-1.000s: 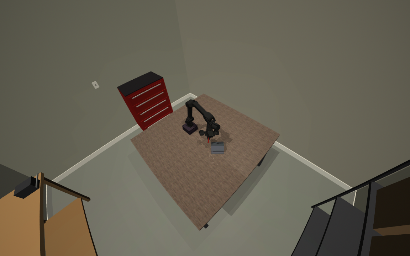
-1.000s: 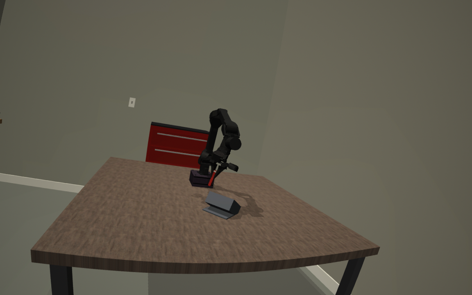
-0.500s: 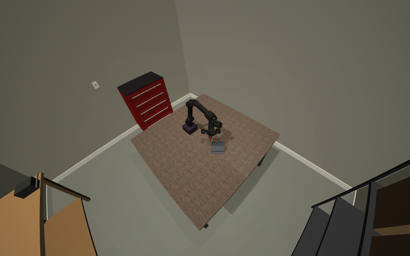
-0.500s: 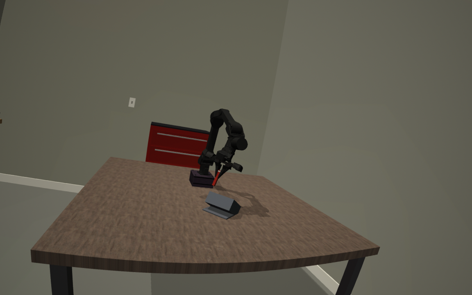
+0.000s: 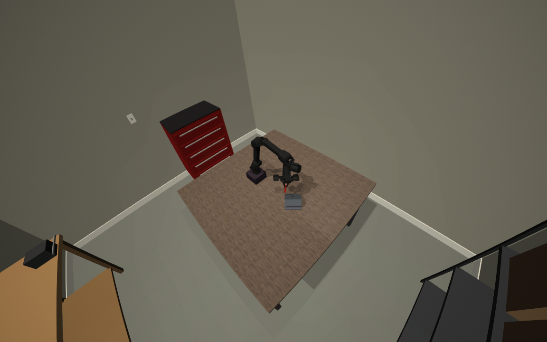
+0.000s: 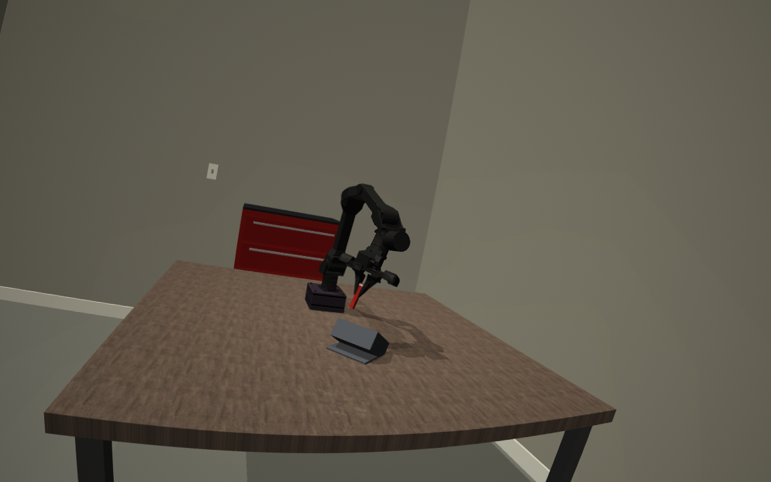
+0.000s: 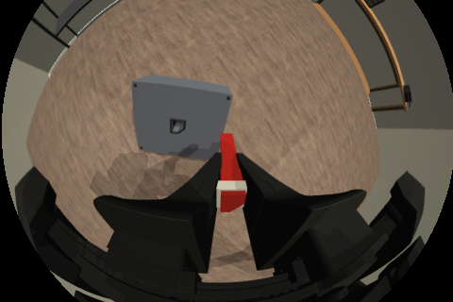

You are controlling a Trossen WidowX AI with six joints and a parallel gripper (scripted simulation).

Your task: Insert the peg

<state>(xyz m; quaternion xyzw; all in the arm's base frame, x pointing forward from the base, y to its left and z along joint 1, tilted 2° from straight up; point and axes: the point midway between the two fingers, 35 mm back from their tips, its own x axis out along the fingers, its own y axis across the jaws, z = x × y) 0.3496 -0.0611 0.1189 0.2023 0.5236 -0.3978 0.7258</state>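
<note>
My gripper tip is 11 cm above the grey sloped panel and 6 cm short of it. Round my gripper tip: red peg: 2 cm above, 1 cm to the left.
</note>
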